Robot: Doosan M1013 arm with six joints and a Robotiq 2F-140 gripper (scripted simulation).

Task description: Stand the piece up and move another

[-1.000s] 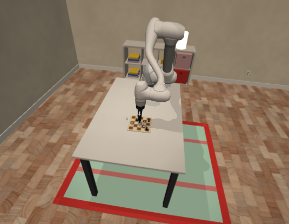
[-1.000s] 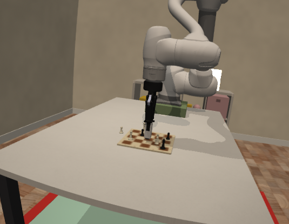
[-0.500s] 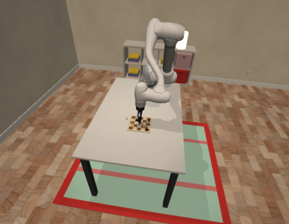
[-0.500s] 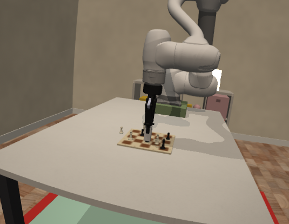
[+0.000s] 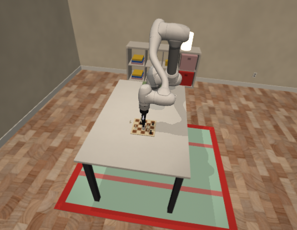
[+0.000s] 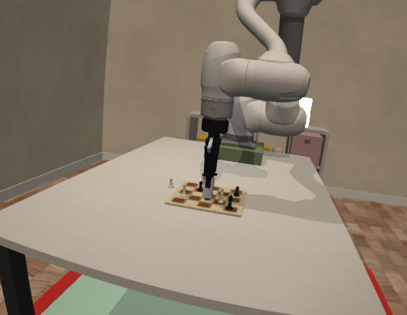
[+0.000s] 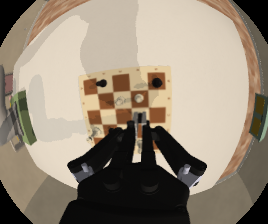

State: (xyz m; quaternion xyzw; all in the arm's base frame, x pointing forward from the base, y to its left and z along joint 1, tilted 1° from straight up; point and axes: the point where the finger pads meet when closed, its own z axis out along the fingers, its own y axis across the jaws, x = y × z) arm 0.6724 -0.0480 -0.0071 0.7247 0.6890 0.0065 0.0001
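My gripper is now 4 cm past the chessboard and 5 cm above it. The rest, counted from my hand: black chess piece: 4 cm ahead, 7 cm to the left, 2 cm below; then tall white piece: 12 cm behind, 3 cm to the right, 2 cm below.
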